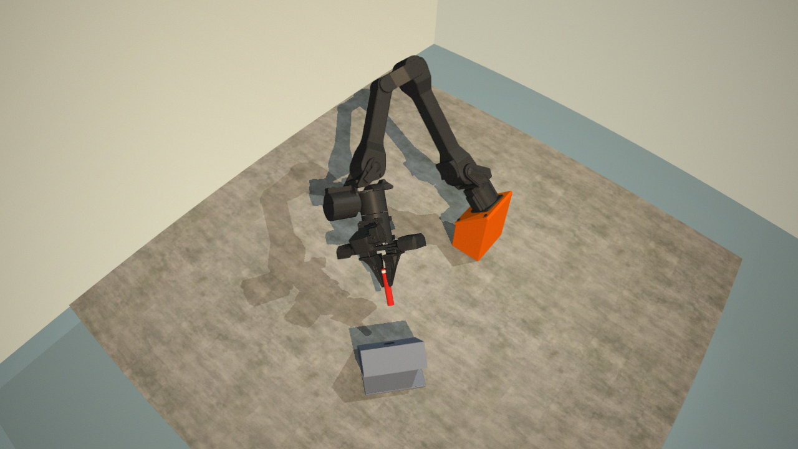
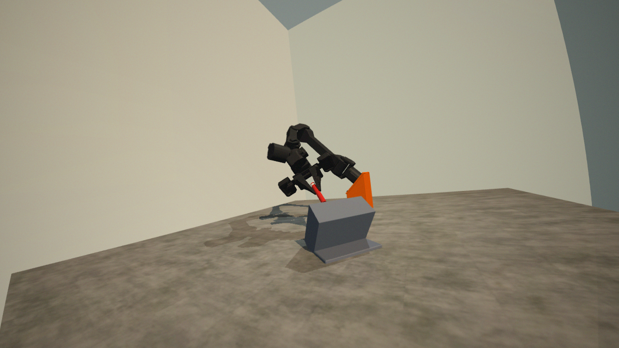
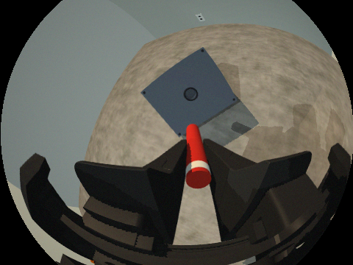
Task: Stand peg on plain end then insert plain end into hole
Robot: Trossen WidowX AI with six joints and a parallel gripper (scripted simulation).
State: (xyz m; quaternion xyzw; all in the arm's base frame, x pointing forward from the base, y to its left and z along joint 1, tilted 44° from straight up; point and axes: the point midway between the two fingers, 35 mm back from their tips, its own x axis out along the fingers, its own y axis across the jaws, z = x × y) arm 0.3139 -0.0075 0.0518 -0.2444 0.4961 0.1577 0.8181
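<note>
The grey sloped panel lies 90 mm ahead of my gripper tip, 90 mm to the left of it and 70 mm below it. Also, from my gripper tip: grey foot plate: 100 mm ahead, 110 mm to the left, 110 mm below; red peg: 10 mm behind, 10 mm to the right, 10 mm above.
</note>
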